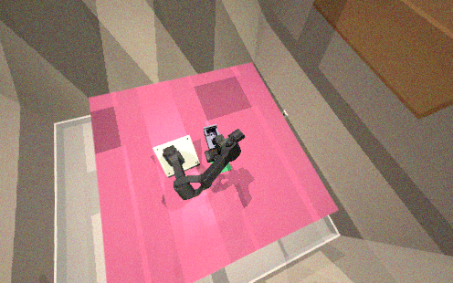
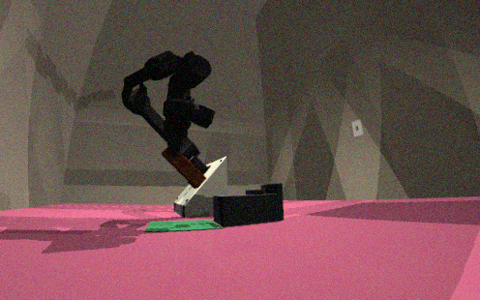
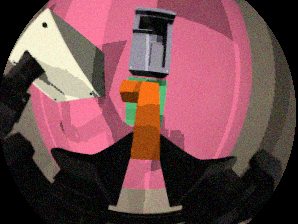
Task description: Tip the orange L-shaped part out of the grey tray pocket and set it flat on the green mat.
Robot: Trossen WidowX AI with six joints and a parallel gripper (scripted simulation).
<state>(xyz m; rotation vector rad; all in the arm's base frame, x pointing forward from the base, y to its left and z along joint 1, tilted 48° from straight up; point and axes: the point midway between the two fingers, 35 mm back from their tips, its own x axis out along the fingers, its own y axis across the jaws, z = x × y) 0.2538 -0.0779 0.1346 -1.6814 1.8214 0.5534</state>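
My gripper tip is 20 mm to the right of the green mat and 160 mm above it. Round my gripper tip: orange L-shaped part 10 mm behind, 30 mm to the left, 30 mm below.
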